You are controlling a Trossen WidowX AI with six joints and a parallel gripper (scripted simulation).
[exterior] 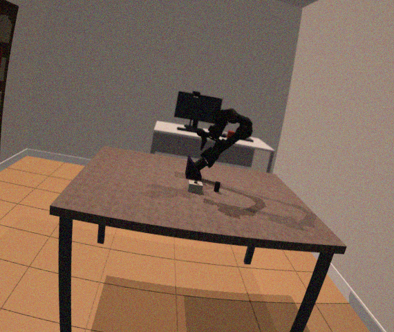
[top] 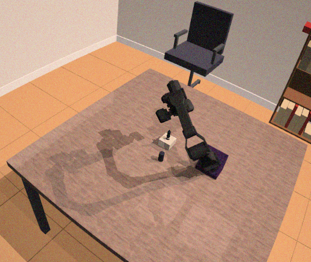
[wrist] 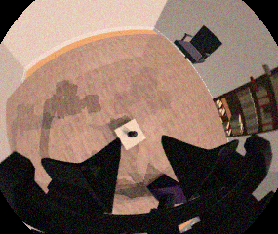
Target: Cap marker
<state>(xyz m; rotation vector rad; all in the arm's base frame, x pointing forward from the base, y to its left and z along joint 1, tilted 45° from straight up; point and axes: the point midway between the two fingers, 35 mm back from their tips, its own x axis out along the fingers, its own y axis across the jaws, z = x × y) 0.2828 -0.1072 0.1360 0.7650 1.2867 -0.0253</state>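
Now: the marker cap 4 cm behind my gripper tip, 10 cm to the left of it and 18 cm below it. From my gripper tip the other things lie so: holder block (2 cm to the right, 19 cm below).
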